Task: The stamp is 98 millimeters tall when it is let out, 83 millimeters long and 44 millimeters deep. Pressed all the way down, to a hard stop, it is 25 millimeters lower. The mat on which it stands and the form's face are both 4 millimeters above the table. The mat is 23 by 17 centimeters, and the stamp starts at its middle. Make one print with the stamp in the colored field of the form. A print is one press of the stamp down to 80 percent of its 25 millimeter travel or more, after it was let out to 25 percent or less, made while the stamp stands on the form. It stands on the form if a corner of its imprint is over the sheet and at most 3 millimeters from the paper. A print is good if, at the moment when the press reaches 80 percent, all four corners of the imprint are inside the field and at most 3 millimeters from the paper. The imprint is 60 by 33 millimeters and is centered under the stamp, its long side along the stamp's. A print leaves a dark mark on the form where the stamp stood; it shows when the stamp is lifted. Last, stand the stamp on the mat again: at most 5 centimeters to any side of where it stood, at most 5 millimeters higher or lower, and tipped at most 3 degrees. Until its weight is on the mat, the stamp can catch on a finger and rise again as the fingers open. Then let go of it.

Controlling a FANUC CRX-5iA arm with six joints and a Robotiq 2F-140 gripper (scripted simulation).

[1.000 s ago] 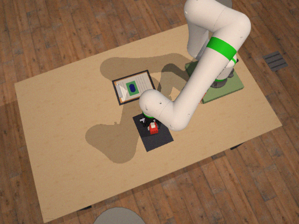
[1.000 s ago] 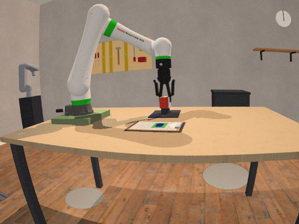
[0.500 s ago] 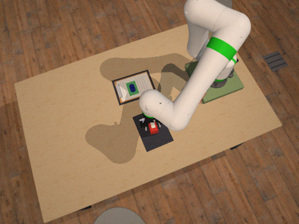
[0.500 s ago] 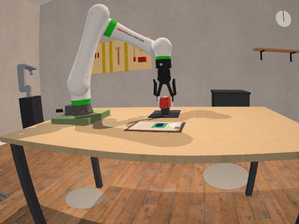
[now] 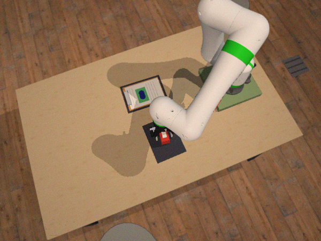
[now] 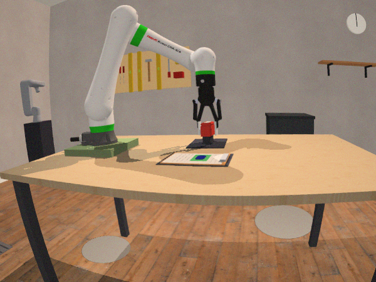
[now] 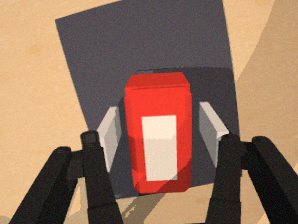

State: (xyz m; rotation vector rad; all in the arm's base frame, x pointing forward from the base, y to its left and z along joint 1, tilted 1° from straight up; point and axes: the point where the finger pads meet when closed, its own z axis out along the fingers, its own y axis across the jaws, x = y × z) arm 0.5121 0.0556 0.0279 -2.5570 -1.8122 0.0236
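Right now the red stamp is 20 mm below my hand. The rest, counted from my hand: mat 70 mm below; clipboard 40 mm behind, 300 mm to the right, 60 mm below.
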